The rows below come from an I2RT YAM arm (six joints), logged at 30 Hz.
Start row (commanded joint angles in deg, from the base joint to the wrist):
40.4, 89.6, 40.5, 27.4, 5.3, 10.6
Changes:
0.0, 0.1, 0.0, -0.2, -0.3, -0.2
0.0, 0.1, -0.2, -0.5, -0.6, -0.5
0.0, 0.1, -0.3, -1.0, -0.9, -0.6
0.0, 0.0, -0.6, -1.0, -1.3, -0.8
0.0, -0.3, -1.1, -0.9, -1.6, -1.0
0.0, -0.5, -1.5, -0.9, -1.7, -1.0
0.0, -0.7, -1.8, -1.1, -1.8, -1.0
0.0, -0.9, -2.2, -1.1, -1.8, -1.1
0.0, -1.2, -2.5, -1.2, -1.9, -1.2
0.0, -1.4, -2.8, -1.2, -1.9, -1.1
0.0, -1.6, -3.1, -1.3, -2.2, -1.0
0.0, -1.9, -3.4, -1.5, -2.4, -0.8
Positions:
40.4, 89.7, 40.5, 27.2, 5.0, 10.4
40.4, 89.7, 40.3, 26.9, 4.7, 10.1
40.4, 89.7, 40.2, 26.4, 4.4, 10.0
40.4, 89.6, 39.9, 26.4, 4.0, 9.8
40.4, 89.3, 39.4, 26.5, 3.7, 9.6
40.4, 89.1, 39.0, 26.5, 3.6, 9.6
40.4, 88.9, 38.7, 26.3, 3.5, 9.6
40.4, 88.7, 38.3, 26.3, 3.5, 9.5
40.4, 88.4, 38.0, 26.2, 3.4, 9.4
40.4, 88.2, 37.7, 26.2, 3.4, 9.5
40.4, 88.0, 37.4, 26.1, 3.1, 9.6
40.4, 87.7, 37.1, 25.9, 2.9, 9.8

